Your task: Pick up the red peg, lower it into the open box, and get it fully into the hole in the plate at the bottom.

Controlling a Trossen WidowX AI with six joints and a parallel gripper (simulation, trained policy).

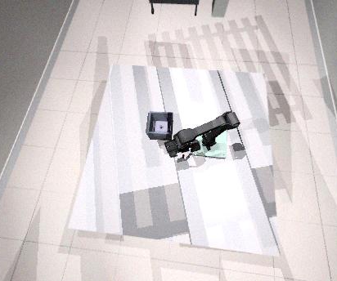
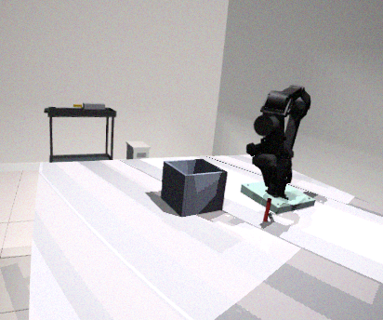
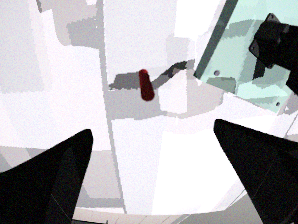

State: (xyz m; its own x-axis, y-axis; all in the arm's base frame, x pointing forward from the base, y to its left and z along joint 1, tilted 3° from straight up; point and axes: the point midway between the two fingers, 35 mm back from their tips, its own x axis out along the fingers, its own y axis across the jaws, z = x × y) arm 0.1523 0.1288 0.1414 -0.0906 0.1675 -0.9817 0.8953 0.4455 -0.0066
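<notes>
Now: the red peg 9 cm below my gripper tip. Also, from my gripper tip: pale plate (19 cm ahead, 18 cm to the right, 9 cm below).
</notes>
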